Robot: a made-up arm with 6 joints. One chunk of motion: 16 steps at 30 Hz.
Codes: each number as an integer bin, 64 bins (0 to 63) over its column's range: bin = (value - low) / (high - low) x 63, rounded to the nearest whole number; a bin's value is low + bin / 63 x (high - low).
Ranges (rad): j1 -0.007..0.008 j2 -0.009..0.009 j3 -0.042..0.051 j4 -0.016..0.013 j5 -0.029..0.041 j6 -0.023..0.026
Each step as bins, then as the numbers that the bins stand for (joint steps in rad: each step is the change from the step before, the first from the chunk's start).
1 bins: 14 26 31 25 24 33
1 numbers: -0.00367 -0.00157 0.00376 -0.00449 -0.00233 0.00267
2 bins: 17 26 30 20 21 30
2 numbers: -0.00295 -0.00157 0.00229 -0.00679 -0.00567 0.00033
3 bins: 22 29 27 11 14 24
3 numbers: -0.00176 -0.00071 -0.00214 -0.01094 -0.01344 -0.00433
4 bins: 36 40 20 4 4 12
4 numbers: 0.00157 0.00243 -0.01248 -0.01416 -0.02456 -0.01367
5 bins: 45 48 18 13 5 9
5 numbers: 0.00371 0.00471 -0.01543 -0.01002 -0.02344 -0.01600
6 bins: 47 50 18 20 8 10
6 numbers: 0.00419 0.00529 -0.01543 -0.00679 -0.02011 -0.01522
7 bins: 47 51 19 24 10 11
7 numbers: 0.00419 0.00557 -0.01395 -0.00495 -0.01789 -0.01444
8 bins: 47 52 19 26 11 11
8 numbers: 0.00419 0.00586 -0.01395 -0.00403 -0.01678 -0.01444
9 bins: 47 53 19 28 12 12
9 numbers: 0.00419 0.00614 -0.01395 -0.00311 -0.01567 -0.01367
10 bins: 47 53 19 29 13 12
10 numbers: 0.00419 0.00614 -0.01395 -0.00265 -0.01456 -0.01367
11 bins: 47 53 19 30 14 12
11 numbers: 0.00419 0.00614 -0.01395 -0.00219 -0.01344 -0.01367
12 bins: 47 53 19 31 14 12
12 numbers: 0.00419 0.00614 -0.01395 -0.00173 -0.01344 -0.01367
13 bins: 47 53 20 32 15 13
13 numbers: 0.00419 0.00614 -0.01248 -0.00127 -0.01233 -0.01289
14 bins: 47 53 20 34 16 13
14 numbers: 0.00419 0.00614 -0.01248 -0.00035 -0.01122 -0.01289
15 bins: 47 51 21 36 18 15
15 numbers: 0.00419 0.00557 -0.01100 0.00057 -0.00900 -0.01133
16 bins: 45 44 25 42 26 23
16 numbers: 0.00371 0.00357 -0.00510 0.00333 -0.00011 -0.00511
